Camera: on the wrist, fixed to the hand. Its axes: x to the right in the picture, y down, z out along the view.
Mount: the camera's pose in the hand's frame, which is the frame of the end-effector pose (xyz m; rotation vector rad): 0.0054 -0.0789 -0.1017 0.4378 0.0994 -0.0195
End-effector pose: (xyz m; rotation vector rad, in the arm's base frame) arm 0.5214 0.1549 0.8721 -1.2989 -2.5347 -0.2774
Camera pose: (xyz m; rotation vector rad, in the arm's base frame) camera 0.4702 0.0836 0.9664 -1.0604 -2.3466 0.1970
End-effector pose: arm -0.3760 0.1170 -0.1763 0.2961 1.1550 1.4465
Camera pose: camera -0.4052 0.0589 -0.2875 0.5182 1.5499 1.1908
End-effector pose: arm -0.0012 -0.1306 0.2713 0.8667 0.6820 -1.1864
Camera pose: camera -0.0772 -0.0568 0.1979 1.2936 0.5165 -1.3411
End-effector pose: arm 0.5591 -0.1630 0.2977 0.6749 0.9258 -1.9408
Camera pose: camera 0.4983 -0.0551 0.2621 1.0221 0.5654 -2.1651
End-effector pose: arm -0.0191 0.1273 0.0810 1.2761 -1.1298 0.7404
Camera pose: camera 0.0786 0.2100 0.0667 1.5907 -0.9000 1.0639
